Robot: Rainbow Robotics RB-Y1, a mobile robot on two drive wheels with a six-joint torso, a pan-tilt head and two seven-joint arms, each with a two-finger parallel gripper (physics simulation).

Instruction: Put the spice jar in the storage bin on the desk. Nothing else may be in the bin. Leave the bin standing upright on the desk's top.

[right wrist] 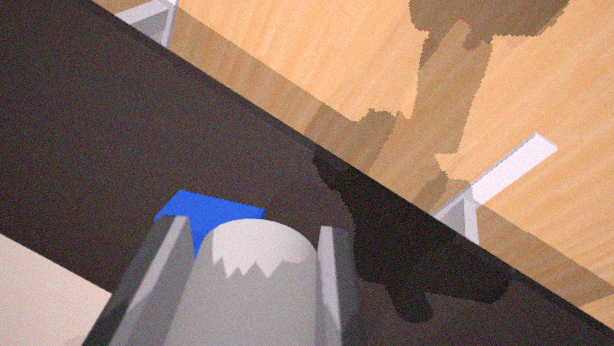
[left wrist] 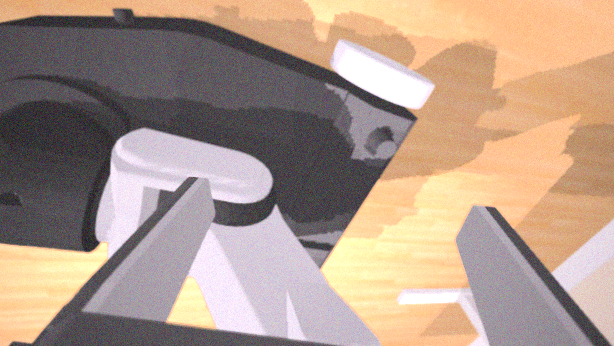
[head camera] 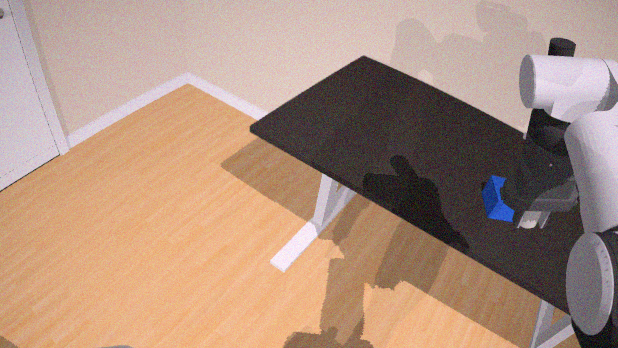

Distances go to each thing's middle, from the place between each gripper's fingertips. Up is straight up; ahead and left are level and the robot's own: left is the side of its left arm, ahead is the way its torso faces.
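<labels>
The blue storage bin (head camera: 495, 208) is far ahead of my left hand, far to the right of it and a fair way above it. As for the spice jar (right wrist: 249, 274), my left hand is 38 cm short of it, 54 cm below it and 45 cm to the left of it.
Counted from my right hand, the bin is far ahead, a fair way to the right and far below, and going by its middle, the blue storage bin is nearer to my right hand than to my left hand. The jar is 1 cm ahead of my right hand, 1 cm to the left of it and 3 cm above it.
</labels>
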